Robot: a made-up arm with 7 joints.
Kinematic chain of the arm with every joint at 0, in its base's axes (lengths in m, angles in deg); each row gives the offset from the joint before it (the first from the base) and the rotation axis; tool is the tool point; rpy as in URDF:
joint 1: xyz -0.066 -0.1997 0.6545 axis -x
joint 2: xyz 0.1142 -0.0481 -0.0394 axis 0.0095 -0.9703 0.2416
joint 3: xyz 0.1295 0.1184 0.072 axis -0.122 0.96 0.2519
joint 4: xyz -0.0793 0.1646 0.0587 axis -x
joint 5: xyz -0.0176 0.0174 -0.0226 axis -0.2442 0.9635 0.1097
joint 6: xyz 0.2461 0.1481 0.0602 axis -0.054 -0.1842 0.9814
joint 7: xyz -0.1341 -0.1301 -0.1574 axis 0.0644 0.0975 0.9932
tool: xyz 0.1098 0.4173 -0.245 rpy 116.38 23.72 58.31
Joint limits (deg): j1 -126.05..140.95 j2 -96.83..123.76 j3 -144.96..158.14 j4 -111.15..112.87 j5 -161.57..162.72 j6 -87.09..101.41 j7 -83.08..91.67
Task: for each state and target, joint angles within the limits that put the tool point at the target. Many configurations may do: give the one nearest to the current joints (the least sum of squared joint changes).
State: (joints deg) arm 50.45 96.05 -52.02 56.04 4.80 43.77 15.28
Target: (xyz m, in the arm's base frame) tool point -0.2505 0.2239 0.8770
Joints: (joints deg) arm 37.82 115.70 -72.40 58.80 -9.75 38.85 -2.02
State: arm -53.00 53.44 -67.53 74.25 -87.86 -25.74 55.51
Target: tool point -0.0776 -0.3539 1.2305
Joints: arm -44.52 78.80 -79.53 72.49 -93.98 -4.09 59.83
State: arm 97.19 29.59 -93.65 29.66 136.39 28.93 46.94
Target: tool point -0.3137 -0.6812 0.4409
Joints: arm 132.54 51.87 -70.70 9.76 147.14 18.15 49.05
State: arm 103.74 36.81 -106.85 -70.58 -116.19 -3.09 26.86
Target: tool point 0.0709 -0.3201 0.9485
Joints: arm 115.22 45.31 -108.01 -109.07 -123.94 2.14 8.94
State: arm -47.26 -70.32 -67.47 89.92 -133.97 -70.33 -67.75
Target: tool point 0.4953 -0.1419 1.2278
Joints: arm -75.42 -58.81 -64.74 83.19 -127.24 -55.61 -54.86
